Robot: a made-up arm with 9 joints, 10 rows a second.
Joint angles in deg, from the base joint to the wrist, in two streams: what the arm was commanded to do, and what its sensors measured. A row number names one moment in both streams.
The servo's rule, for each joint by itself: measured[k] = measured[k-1] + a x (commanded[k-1-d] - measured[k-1]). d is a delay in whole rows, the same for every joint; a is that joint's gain. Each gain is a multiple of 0.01, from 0.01 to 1. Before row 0 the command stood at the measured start. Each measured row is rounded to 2 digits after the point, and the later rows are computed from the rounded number. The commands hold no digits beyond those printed.
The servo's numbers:
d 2
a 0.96 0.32 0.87 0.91 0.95 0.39 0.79 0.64 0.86
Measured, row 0:
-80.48 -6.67 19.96 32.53 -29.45 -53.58 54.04 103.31 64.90
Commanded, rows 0 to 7:
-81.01 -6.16 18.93 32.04 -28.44 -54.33 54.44 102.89 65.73
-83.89 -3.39 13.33 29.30 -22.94 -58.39 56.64 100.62 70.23
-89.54 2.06 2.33 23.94 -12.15 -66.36 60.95 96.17 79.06
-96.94 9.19 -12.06 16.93 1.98 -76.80 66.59 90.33 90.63
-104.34 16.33 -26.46 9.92 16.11 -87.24 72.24 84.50 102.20
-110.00 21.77 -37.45 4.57 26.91 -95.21 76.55 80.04 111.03
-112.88 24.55 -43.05 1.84 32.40 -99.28 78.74 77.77 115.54
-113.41 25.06 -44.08 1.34 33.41 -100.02 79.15 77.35 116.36
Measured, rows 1 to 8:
-80.48 -6.67 19.96 32.53 -29.45 -53.58 54.04 103.31 64.90
-80.48 -6.67 19.96 32.53 -29.45 -53.58 54.04 103.31 64.90
-80.99 -6.51 19.06 32.08 -28.49 -53.87 54.36 103.04 65.61
-83.77 -5.51 14.07 29.55 -23.22 -55.63 56.16 101.49 69.58
-89.31 -3.09 3.86 24.44 -12.70 -59.81 59.94 98.09 77.73
-96.63 0.84 -9.99 17.61 1.25 -66.44 65.19 93.12 88.82
-104.03 5.80 -24.32 10.61 15.37 -74.55 70.76 87.60 100.33
-109.76 10.91 -35.74 5.11 26.33 -82.61 75.33 82.76 109.53

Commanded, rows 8 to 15:
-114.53 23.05 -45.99 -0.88 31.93 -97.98 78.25 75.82 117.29
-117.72 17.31 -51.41 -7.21 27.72 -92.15 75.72 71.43 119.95
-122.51 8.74 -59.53 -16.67 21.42 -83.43 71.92 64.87 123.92
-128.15 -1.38 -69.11 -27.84 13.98 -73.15 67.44 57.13 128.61
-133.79 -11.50 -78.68 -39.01 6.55 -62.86 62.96 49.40 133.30
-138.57 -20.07 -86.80 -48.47 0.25 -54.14 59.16 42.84 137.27
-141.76 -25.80 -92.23 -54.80 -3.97 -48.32 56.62 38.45 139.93
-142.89 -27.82 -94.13 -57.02 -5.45 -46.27 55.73 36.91 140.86
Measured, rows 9 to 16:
-112.76 15.27 -42.10 2.13 32.10 -89.11 78.02 79.57 114.70
-113.38 18.40 -43.82 1.41 33.34 -93.36 78.91 78.15 116.13
-114.48 19.89 -45.71 -0.67 32.00 -95.16 78.39 76.66 117.13
-117.59 19.06 -50.67 -6.62 27.93 -93.99 76.28 73.31 119.56
-122.31 15.76 -58.38 -15.77 21.75 -89.87 72.84 67.91 123.31
-127.92 10.28 -67.72 -26.75 14.37 -83.35 68.57 61.01 127.87
-133.56 3.31 -77.26 -37.91 6.94 -75.36 64.14 53.58 132.54
-138.37 -4.17 -85.56 -47.52 0.58 -67.08 60.21 46.71 136.61

